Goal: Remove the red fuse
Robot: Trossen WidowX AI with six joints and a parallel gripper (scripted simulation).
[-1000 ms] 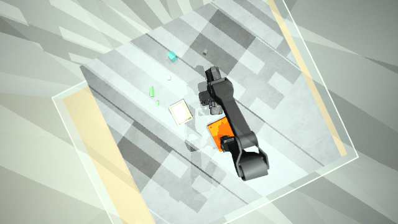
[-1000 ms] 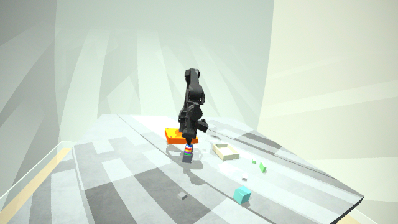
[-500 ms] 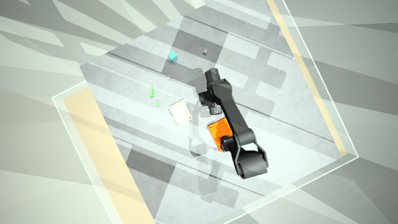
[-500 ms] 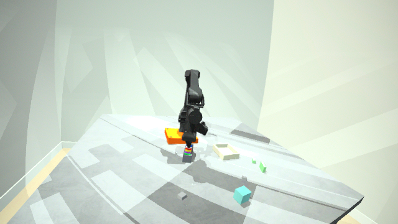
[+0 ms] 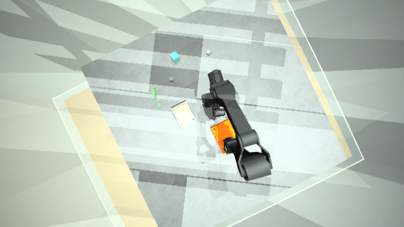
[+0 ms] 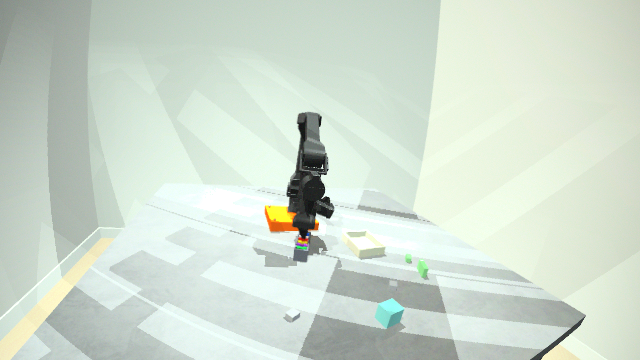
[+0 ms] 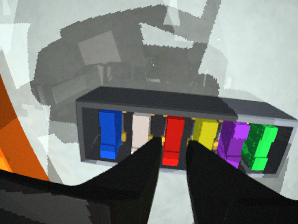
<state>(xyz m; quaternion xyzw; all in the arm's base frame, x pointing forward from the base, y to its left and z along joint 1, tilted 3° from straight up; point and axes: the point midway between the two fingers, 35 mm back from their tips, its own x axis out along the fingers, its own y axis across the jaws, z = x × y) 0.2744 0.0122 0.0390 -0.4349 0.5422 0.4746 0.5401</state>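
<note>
My gripper tip is now 2 cm above the red fuse. The rest, counted from my gripper tip: cream tray (3 cm behind, 21 cm to the left, 4 cm below); cyan cube (33 cm ahead, 16 cm to the left, 2 cm below).
</note>
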